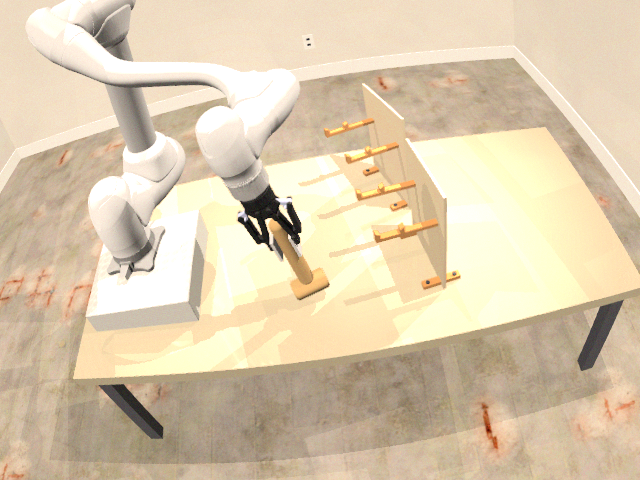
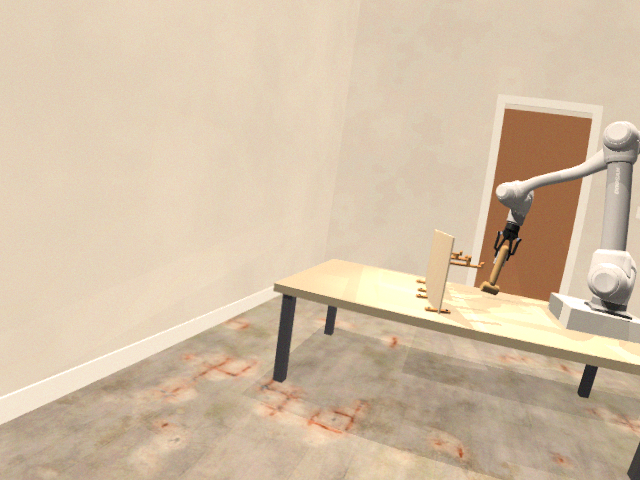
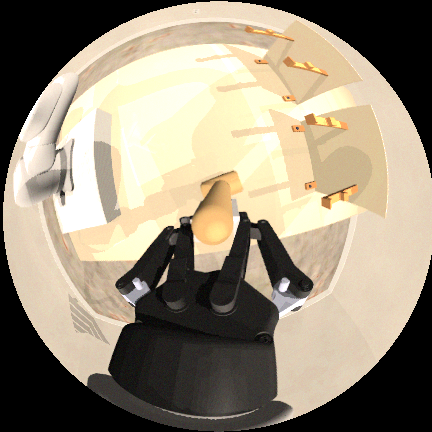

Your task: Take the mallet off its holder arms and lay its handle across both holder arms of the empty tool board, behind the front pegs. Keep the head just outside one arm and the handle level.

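Places are measured from the arm's base along level axes (x ahead, y left, z up), in metres.
Pixels of known places: gripper, fingertip midpoint: (image 1: 291, 254) (image 2: 498, 264); arm's base, origin of the base link: (image 1: 136, 251) (image 2: 606, 311) (image 3: 62, 169).
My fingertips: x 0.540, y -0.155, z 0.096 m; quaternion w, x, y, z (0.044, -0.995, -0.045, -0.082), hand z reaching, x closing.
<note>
For each thing: its middle in the pictures, then the offset to it from my fingertips. Level surfaces: height alone.
- wooden mallet, body centre: (image 3: 218, 196) (image 1: 295, 257) (image 2: 496, 269) dx +0.003, dy +0.014, dz -0.026 m
- far board, body centre: (image 1: 371, 150) (image 3: 289, 57) (image 2: 450, 271) dx +0.203, dy +0.435, dz -0.020 m
- table, its level: dz -0.186 m
My gripper (image 1: 285, 250) (image 2: 503, 254) (image 3: 218, 208) is shut on the handle of the wooden mallet (image 1: 295, 260) (image 2: 497, 268) (image 3: 215, 212). The mallet hangs steeply tilted above the table, its handle end up between the fingers and its head (image 1: 310, 284) (image 2: 489, 287) (image 3: 232, 183) down. It is apart from both tool boards. The near board (image 1: 433, 206) (image 2: 440, 268) (image 3: 375, 137) has two orange holder arms with pegs, one arm (image 1: 385, 190) (image 3: 327, 121) farther back and one (image 1: 405, 230) (image 3: 340, 196) nearer; both are bare.
The far board (image 1: 385, 116) (image 3: 332, 50) stands in line behind the near one, with two bare orange arms (image 1: 348, 127) (image 3: 306, 66). Orange feet (image 1: 431, 282) stand on the table (image 1: 516, 206) (image 2: 356, 284). The white robot base block (image 1: 149, 310) (image 2: 589, 321) is at the table's other side.
</note>
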